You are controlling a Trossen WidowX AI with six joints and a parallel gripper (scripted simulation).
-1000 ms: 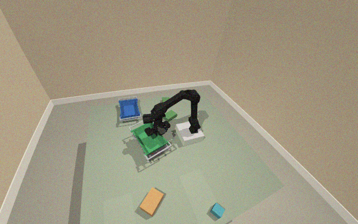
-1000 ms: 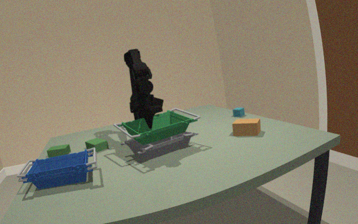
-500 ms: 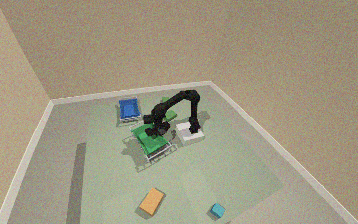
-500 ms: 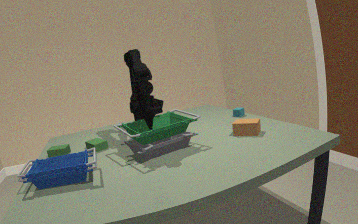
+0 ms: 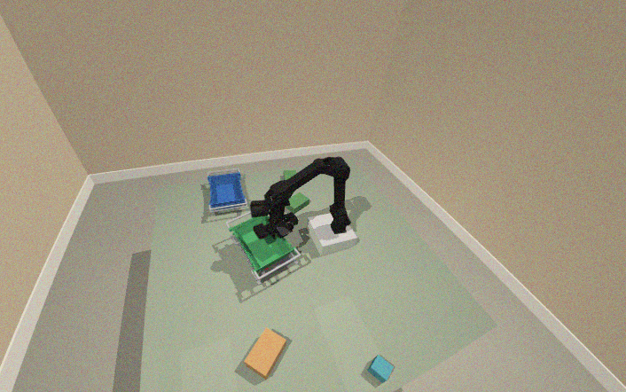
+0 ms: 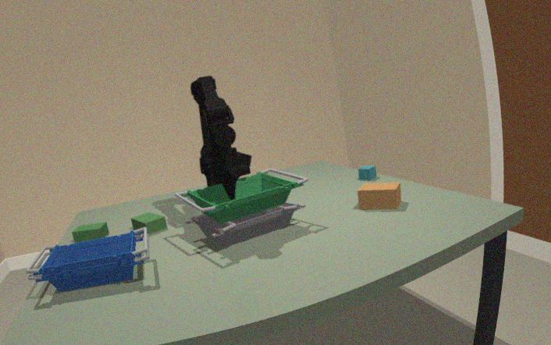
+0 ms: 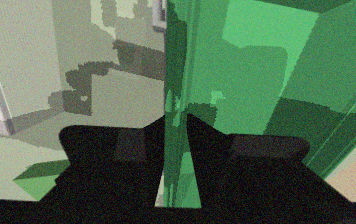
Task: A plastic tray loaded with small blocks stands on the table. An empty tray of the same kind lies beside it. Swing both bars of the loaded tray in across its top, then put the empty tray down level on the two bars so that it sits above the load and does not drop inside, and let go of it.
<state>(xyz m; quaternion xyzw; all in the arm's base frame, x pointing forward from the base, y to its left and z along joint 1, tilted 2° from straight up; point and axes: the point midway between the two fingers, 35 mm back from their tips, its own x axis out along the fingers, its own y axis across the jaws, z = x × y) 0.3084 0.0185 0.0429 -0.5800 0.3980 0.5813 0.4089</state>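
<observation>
Right now my gripper tip is 7 cm short of the green tray, 2 cm to the right of it and 3 cm below it. Also, from my gripper tip: orange block (10 cm ahead, 43 cm to the left, 6 cm below); cyan block (26 cm behind, 57 cm to the left, 7 cm below); red block (10 cm ahead, 2 cm to the right, 8 cm below).
</observation>
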